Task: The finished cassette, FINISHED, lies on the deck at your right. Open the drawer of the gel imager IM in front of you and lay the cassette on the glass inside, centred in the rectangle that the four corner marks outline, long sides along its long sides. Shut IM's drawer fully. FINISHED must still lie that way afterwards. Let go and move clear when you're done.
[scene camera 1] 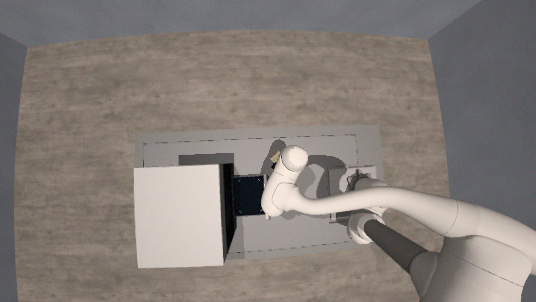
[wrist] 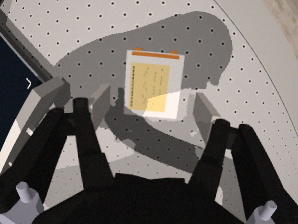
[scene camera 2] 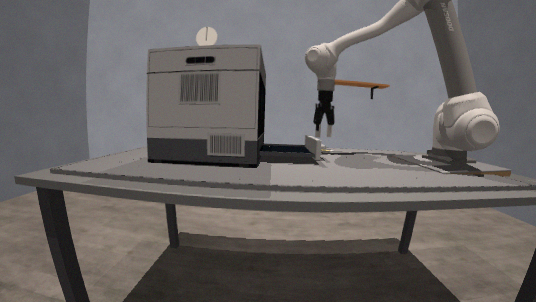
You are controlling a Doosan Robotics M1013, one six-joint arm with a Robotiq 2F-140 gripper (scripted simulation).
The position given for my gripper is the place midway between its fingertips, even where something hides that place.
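From the wrist you get my gripper (wrist: 152, 99) along with a finished cassette (wrist: 153, 80). Scene camera 1 shows a gel imager IM (scene camera 1: 182, 218), and you'll find it (scene camera 2: 205, 105) in the other scene view too.
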